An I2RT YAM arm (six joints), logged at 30 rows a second.
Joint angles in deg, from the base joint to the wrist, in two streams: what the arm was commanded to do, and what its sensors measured. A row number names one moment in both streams.
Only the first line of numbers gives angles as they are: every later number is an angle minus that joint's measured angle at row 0.
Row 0, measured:
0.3, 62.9, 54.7, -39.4, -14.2, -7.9
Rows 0 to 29, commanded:
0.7, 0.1, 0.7, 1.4, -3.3, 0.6
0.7, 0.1, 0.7, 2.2, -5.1, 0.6
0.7, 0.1, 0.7, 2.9, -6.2, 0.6
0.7, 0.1, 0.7, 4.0, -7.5, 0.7
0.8, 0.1, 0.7, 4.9, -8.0, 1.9
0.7, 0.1, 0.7, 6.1, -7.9, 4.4
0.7, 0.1, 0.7, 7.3, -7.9, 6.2
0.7, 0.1, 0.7, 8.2, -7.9, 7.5
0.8, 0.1, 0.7, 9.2, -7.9, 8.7
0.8, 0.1, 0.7, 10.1, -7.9, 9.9
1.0, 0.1, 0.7, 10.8, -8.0, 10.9
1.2, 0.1, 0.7, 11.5, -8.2, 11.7
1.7, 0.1, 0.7, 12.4, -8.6, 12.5
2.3, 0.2, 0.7, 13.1, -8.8, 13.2
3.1, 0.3, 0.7, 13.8, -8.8, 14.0
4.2, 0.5, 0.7, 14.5, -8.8, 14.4
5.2, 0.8, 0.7, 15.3, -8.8, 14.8
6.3, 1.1, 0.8, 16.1, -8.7, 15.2
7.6, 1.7, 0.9, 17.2, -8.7, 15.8
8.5, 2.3, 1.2, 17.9, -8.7, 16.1
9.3, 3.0, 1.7, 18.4, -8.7, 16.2
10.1, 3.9, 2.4, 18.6, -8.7, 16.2
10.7, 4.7, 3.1, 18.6, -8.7, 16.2
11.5, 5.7, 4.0, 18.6, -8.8, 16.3
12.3, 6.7, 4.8, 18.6, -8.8, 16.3
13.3, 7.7, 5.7, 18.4, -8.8, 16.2
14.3, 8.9, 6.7, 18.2, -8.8, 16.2
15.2, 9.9, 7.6, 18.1, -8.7, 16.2
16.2, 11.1, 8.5, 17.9, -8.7, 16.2
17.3, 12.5, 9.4, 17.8, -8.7, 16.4
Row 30, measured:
14.8, 10.3, 6.5, 17.9, -8.3, 15.2
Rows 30 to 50, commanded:
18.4, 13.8, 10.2, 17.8, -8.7, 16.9
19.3, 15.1, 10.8, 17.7, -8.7, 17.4
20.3, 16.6, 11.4, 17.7, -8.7, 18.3
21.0, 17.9, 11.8, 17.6, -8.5, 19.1
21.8, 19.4, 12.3, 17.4, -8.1, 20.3
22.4, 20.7, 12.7, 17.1, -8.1, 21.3
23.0, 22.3, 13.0, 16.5, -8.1, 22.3
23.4, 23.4, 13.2, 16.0, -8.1, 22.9
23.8, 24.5, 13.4, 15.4, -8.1, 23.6
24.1, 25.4, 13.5, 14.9, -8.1, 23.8
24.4, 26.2, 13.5, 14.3, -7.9, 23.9
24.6, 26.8, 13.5, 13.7, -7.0, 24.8
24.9, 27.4, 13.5, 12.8, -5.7, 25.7
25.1, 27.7, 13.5, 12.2, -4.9, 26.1
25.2, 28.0, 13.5, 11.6, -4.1, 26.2
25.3, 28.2, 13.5, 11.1, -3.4, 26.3
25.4, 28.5, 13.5, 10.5, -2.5, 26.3
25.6, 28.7, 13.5, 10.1, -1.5, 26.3
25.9, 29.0, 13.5, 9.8, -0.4, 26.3
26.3, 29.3, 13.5, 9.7, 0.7, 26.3
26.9, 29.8, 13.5, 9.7, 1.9, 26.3
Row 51, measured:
24.9, 28.6, 12.1, 9.9, -2.4, 25.1
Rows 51 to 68, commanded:
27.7, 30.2, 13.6, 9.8, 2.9, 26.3
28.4, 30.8, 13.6, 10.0, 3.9, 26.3
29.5, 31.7, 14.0, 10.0, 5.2, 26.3
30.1, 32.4, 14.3, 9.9, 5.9, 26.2
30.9, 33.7, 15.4, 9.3, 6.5, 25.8
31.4, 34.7, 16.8, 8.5, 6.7, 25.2
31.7, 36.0, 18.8, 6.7, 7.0, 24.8
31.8, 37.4, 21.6, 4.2, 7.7, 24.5
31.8, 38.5, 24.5, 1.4, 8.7, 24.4
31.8, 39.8, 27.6, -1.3, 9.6, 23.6
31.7, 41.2, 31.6, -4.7, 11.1, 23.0
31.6, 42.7, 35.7, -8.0, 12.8, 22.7
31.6, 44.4, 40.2, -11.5, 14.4, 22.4
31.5, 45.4, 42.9, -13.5, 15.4, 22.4
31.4, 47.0, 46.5, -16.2, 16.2, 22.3
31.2, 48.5, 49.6, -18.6, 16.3, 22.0
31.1, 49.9, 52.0, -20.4, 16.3, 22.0
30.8, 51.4, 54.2, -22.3, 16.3, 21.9
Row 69, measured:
31.4, 48.2, 48.7, -19.7, 13.0, 23.3
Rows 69 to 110, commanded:
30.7, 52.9, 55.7, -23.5, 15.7, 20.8
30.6, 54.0, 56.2, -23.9, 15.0, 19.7
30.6, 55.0, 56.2, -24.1, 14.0, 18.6
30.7, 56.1, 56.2, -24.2, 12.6, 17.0
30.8, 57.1, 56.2, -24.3, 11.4, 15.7
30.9, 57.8, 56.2, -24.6, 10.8, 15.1
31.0, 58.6, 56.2, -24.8, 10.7, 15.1
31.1, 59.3, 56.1, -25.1, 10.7, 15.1
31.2, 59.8, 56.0, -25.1, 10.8, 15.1
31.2, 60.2, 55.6, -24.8, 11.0, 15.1
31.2, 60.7, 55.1, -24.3, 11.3, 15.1
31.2, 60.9, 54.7, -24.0, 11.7, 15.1
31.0, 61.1, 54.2, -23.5, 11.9, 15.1
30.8, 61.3, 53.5, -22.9, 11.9, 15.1
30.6, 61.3, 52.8, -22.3, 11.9, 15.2
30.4, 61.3, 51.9, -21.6, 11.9, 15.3
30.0, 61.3, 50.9, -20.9, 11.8, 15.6
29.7, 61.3, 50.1, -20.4, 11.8, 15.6
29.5, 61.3, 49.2, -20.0, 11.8, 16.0
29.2, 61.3, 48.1, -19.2, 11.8, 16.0
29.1, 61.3, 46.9, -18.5, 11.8, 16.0
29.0, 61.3, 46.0, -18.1, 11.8, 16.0
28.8, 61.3, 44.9, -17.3, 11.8, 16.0
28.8, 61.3, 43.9, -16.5, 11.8, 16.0
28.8, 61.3, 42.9, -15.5, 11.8, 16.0
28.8, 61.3, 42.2, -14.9, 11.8, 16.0
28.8, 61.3, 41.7, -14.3, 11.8, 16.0
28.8, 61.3, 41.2, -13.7, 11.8, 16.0
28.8, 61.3, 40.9, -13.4, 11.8, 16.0
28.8, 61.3, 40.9, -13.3, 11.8, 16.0
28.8, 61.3, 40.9, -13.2, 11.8, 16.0
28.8, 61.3, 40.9, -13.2, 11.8, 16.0
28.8, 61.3, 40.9, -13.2, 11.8, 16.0
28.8, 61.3, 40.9, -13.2, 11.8, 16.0
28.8, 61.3, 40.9, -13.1, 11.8, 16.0
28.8, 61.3, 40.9, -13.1, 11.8, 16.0
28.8, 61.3, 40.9, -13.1, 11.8, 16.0
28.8, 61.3, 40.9, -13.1, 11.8, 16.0
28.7, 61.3, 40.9, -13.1, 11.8, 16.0
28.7, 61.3, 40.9, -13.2, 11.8, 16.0
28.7, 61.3, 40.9, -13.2, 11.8, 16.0
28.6, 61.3, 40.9, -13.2, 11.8, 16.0
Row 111, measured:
29.0, 61.5, 41.2, -13.3, 11.6, 16.2
